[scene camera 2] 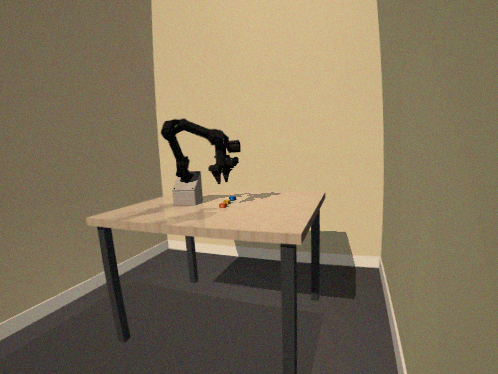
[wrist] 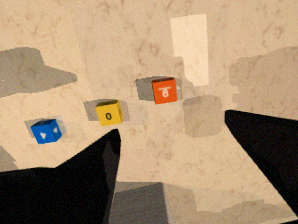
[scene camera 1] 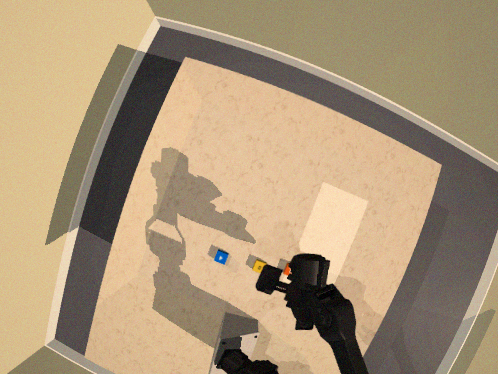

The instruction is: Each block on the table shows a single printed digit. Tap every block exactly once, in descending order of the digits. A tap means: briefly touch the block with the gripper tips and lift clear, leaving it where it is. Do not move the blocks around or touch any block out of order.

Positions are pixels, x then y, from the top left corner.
Labels:
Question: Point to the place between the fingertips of the gripper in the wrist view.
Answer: At 172, 125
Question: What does the gripper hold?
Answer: Nothing.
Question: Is the gripper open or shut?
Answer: Open.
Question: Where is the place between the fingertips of the gripper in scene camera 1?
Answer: At 293, 279

